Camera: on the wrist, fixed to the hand. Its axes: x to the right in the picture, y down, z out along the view.
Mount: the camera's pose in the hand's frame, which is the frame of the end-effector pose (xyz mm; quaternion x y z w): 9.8 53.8 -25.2 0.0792 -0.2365 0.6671 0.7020
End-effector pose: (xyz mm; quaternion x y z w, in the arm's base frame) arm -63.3 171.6 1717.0 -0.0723 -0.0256 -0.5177 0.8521
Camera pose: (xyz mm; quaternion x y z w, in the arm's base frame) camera -11.9 183.6 1688.1 -0.1228 -0.2123 0.2241 0.9432
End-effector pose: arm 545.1 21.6 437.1 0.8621 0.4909 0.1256 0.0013
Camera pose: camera 589.9 -1.0 470.4 -0.9625 0.2209 0.1537 0.0351
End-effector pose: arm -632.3 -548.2 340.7 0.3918 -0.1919 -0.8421 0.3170
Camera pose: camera -596.8 -595.8 350.6 -0.0270 -0.5378 -0.4571 0.7079
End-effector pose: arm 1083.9 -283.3 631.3 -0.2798 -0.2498 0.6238 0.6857
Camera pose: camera 1063.8 -271.9 575.7 -0.1612 -0.1015 0.9813 0.0283
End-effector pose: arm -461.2 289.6 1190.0 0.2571 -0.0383 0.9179 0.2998
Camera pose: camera -509.9 256.5 1177.6 -0.3958 0.1966 -0.7866 0.4313
